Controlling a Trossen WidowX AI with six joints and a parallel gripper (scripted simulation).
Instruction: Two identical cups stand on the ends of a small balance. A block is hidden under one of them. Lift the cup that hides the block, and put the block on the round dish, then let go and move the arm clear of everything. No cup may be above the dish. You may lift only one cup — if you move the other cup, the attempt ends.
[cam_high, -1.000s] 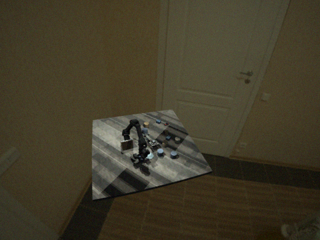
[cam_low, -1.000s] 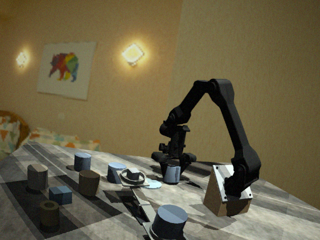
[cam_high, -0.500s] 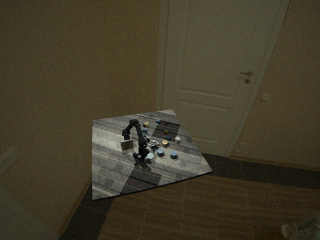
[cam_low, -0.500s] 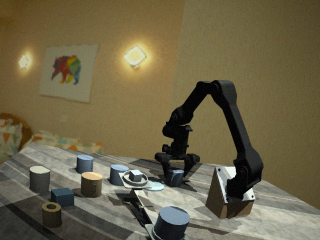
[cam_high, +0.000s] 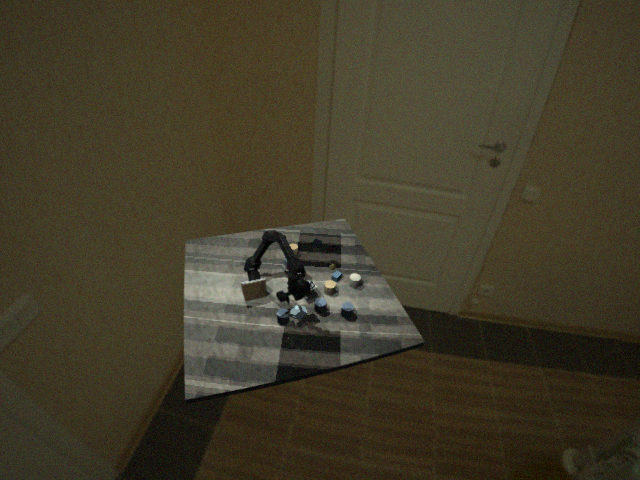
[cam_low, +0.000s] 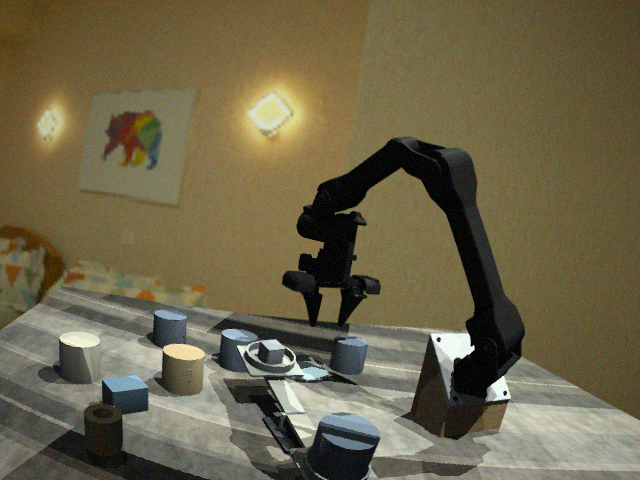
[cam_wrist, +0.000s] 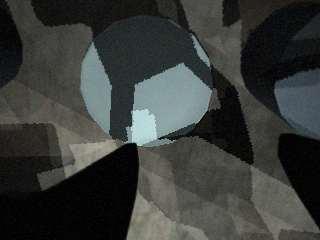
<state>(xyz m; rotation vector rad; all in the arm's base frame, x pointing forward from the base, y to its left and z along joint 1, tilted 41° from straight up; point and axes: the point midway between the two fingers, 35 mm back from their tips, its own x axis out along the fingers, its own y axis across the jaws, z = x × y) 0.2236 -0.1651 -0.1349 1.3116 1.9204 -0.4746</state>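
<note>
The grey block lies 15 cm to the left of my gripper tip, 10 cm ahead of it and 1 cm below it. Round my gripper tip: balance beam: 27 cm to the left, 7 cm ahead, 6 cm below; pale round dish: 10 cm below, 3 cm ahead, 1 cm to the left; balance: 27 cm to the left, 8 cm below, 7 cm ahead.
</note>
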